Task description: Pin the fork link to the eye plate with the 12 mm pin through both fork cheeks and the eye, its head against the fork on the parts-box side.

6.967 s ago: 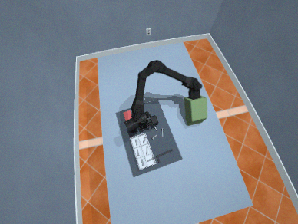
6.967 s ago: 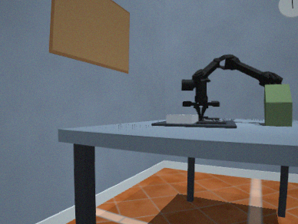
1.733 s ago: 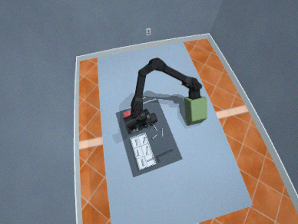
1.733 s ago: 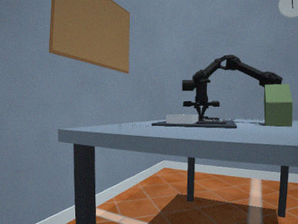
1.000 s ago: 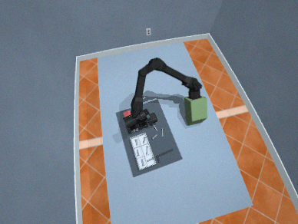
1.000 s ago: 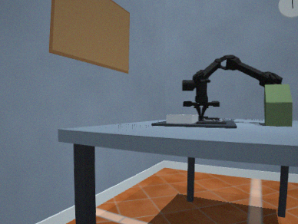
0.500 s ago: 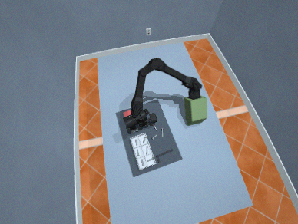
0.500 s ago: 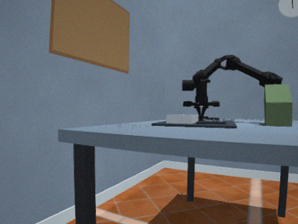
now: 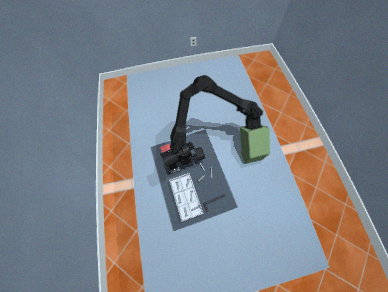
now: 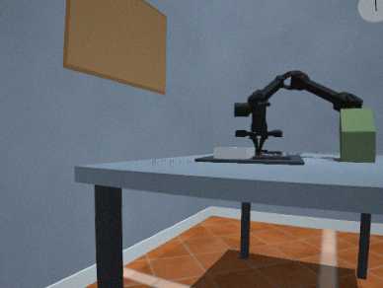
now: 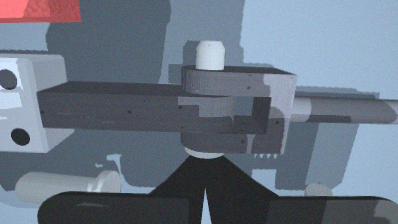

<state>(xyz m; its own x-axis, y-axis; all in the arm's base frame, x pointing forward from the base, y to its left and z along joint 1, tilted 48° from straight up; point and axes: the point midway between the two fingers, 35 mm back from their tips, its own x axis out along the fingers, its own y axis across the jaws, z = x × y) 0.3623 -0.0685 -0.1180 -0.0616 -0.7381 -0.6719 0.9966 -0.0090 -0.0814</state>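
Now: hand 20 mm short of the eye plate, 30 mm to the left of it and 30 mm above it. The rest, counted from my hand: thick headed pin: 70 mm ahead, 20 mm to the left, 30 mm below; then dark mat: 70 mm to the left, 40 mm below; then thin headed pin: 70 mm behind, 40 mm to the left, 30 mm below.
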